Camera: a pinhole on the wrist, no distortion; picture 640 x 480 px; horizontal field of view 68.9 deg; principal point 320.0 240.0 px. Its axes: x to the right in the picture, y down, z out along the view. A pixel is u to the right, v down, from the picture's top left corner.
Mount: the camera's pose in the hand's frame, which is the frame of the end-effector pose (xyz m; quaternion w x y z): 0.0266 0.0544 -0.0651 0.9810 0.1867 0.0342 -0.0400
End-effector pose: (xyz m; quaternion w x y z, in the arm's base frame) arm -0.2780 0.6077 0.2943 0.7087 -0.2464 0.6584 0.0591
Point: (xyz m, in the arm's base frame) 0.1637 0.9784 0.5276
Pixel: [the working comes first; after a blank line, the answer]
In the camera's frame: -0.3361 0.2246 0.5563

38.2 428.4
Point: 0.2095 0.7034 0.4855
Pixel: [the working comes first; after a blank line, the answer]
In the camera's frame: -0.2017 -0.0219 0.5823

158.4 222.5
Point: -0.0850 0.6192 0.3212
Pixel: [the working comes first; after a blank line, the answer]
In the camera's frame: -0.0423 -0.0348 0.2737

247.9 180.7
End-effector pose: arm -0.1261 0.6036 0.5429 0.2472 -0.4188 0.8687 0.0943
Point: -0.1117 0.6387 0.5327
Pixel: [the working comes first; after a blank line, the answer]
In the camera's frame: -0.0573 -0.0112 0.0984

48.2 186.8
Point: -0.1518 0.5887 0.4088
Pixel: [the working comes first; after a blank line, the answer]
In the camera's frame: 0.0538 0.0309 0.1714

466.4 324.2
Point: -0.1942 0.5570 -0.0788
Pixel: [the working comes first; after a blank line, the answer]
In the camera's frame: 0.3096 0.2318 0.5386

588.2 440.7
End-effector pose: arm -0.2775 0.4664 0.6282 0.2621 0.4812 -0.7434 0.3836
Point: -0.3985 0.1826 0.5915
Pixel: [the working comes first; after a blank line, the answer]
In the camera's frame: 0.1127 0.1292 0.3062

491.7 436.7
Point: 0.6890 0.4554 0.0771
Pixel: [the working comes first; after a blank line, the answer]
In the camera's frame: -0.8004 -0.6533 0.5813

outside the picture
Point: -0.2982 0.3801 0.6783
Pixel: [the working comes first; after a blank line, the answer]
In the camera's frame: 0.0596 -0.0219 0.1303

533.4 161.6
